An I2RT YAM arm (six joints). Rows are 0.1 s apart.
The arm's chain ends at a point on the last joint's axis. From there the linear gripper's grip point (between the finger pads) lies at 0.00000 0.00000 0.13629 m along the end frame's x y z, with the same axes.
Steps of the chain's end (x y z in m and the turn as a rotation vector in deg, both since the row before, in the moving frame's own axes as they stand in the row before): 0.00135, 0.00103, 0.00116, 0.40, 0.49, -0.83; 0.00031, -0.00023, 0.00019, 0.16, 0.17, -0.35; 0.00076, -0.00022, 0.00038, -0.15, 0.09, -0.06; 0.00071, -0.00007, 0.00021, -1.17, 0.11, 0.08; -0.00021, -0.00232, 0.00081, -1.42, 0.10, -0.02; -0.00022, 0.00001, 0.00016, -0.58, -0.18, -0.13; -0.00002, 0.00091, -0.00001, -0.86, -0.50, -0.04; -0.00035, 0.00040, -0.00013, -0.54, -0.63, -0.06; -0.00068, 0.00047, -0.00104, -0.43, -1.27, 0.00
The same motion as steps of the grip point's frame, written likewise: 0.00251, 0.00007, 0.00115, 0.40, 0.49, -0.83; 0.00071, -0.00061, 0.00019, 0.16, 0.17, -0.35; 0.00097, 0.00014, 0.00038, -0.15, 0.09, -0.06; 0.00097, 0.00271, 0.00018, -1.17, 0.11, 0.08; 0.00003, 0.00106, 0.00077, -1.42, 0.10, -0.02; -0.00065, 0.00139, 0.00015, -0.58, -0.18, -0.13; -0.00121, 0.00296, -0.00003, -0.86, -0.50, -0.04; -0.00185, 0.00169, -0.00014, -0.54, -0.63, -0.06; -0.00370, 0.00149, -0.00108, -0.43, -1.27, 0.00
